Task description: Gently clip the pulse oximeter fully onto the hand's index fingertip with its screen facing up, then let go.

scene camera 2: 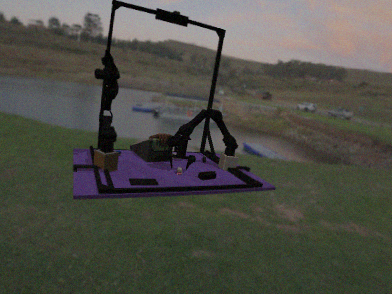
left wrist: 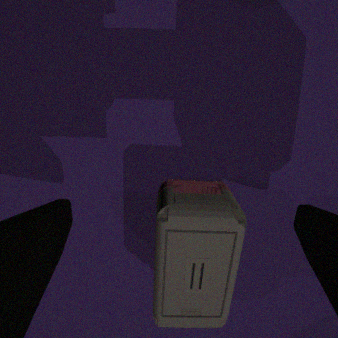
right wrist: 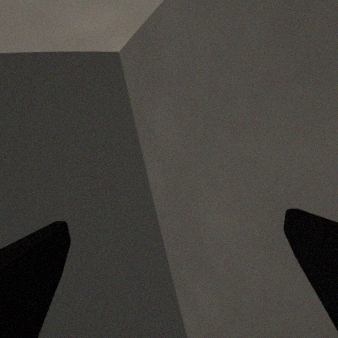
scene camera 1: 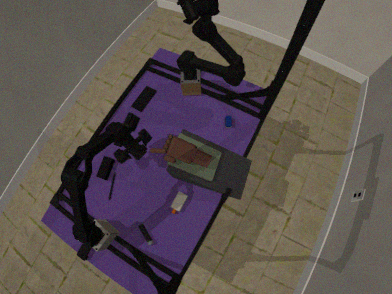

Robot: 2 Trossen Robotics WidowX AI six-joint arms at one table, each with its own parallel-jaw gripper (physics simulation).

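Pixels of known places: left gripper, fingertip midpoint: (scene camera 2: pixel 178 169) (left wrist: pixel 185 213); right gripper, fingertip midpoint: (scene camera 2: pixel 108 54) (right wrist: pixel 177 226); left arm's base at its link origin: (scene camera 2: pixel 229 154) (scene camera 1: pixel 95 235); right arm's base at its link origin: (scene camera 2: pixel 106 150) (scene camera 1: pixel 190 74).
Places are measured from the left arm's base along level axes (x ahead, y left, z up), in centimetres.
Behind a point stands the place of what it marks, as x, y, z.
The pulse oximeter (left wrist: pixel 197 270) @(40.7, 13.9, -7.3) (scene camera 2: pixel 179 171) @(41.6, 17.1, -8.3) lies on the purple mat, pale grey with a reddish far end; its upper face shows a thin outline and two short bars, and no lit screen shows. My left gripper (left wrist: pixel 185 213) @(40.8, 12.3, -8.7) (scene camera 1: pixel 133 146) @(40.8, 12.3, -8.7) is open above it, a fingertip on either side, not touching it; the gripper hides it in scene camera 1. The brown hand (scene camera 1: pixel 182 149) @(51.0, -10.0, 8.5) (scene camera 2: pixel 161 136) @(51.2, -4.1, 8.3) rests on a green pad (scene camera 1: pixel 212 169) @(53.0, -23.1, -0.3) on a dark wedge, with one finger (scene camera 1: pixel 157 150) extended leftward toward the left gripper. My right gripper (right wrist: pixel 177 226) @(90.2, 20.0, 54.3) is open and empty, raised away from the mat.
A blue item (scene camera 1: pixel 228 121) @(78.6, -15.0, -7.3) lies above the wedge (scene camera 1: pixel 235 172) @(58.8, -31.7, -5.7). A white box with an orange tip (scene camera 1: pixel 179 201) @(34.0, -18.8, -7.7) and a dark marker (scene camera 1: pixel 145 233) @(13.2, -15.2, -8.1) lie below it. Black blocks (scene camera 1: pixel 144 99) @(65.2, 30.3, -9.8) (scene camera 1: pixel 105 168) @(24.1, 20.0, -7.1) and a thin dark stick (scene camera 1: pixel 112 186) @(19.4, 12.2, -9.9) lie at left.
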